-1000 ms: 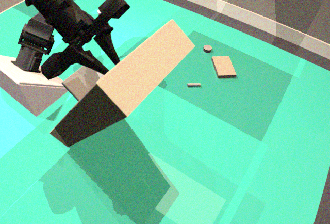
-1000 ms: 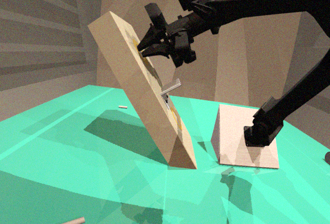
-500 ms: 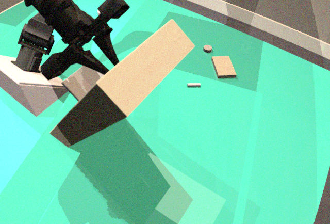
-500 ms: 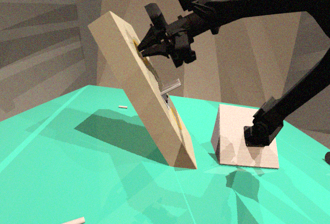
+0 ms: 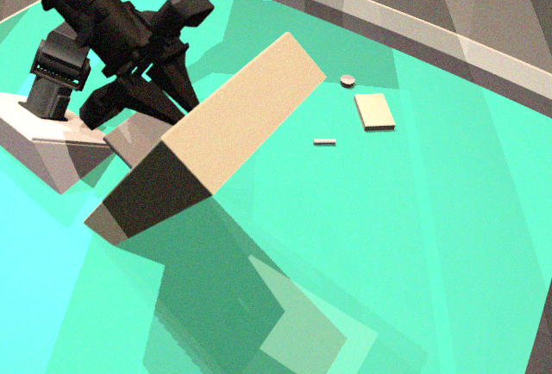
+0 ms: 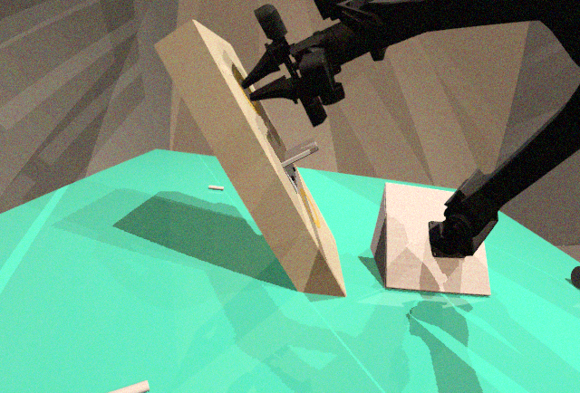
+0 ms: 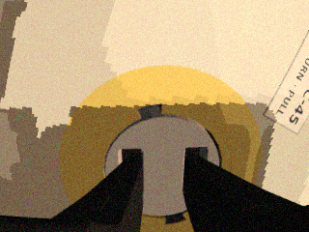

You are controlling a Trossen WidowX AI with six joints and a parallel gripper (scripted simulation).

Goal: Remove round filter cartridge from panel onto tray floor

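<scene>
Now: the round filter cartridge 1 cm below my gripper tip and 1 cm ahead of it. Also, from my gripper tip: tan service panel 8 cm below, 4 cm behind; then grey ledge 9 cm below, 9 cm behind.
</scene>
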